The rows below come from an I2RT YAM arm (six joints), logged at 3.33 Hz.
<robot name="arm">
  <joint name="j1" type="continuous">
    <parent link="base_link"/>
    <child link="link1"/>
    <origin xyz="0 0 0.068"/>
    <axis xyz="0 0 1"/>
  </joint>
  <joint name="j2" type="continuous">
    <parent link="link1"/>
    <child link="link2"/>
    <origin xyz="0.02 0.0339 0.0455"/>
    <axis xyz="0 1 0"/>
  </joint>
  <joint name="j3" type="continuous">
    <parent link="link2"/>
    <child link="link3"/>
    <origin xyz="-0.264 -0.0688 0"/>
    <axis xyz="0 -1 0"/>
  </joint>
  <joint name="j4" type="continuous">
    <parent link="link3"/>
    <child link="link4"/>
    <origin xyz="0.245 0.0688 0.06"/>
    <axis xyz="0 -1 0"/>
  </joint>
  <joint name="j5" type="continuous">
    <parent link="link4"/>
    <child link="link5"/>
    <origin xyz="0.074 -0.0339 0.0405"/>
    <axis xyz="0 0 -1"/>
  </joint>
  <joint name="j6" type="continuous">
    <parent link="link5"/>
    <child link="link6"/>
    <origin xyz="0.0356 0 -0.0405"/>
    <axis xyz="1 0 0"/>
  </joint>
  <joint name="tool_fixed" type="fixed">
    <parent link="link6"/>
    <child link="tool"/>
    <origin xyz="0 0 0" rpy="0 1.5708 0"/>
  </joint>
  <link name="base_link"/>
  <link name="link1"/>
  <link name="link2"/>
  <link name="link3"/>
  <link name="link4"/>
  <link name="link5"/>
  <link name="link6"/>
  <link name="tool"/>
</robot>
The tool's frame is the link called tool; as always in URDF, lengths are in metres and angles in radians. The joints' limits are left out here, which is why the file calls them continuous.
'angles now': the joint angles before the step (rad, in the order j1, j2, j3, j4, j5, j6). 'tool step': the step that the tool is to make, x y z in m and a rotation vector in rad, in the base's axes. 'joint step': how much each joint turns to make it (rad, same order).
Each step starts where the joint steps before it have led.
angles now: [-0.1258, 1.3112, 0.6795, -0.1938, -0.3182, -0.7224]
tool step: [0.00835, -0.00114, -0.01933, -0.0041, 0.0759, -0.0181]
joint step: [0.0027, 0.0894, 0.0061, 0.0107, 0.0238, 0.0074]
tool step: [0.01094, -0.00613, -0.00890, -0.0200, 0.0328, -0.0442]
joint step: [-0.0123, 0.0713, 0.0292, 0.0151, 0.0386, 0.0109]
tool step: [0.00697, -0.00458, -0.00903, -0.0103, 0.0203, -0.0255]
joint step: [-0.0102, 0.0536, 0.0131, 0.0230, 0.0196, 0.0047]
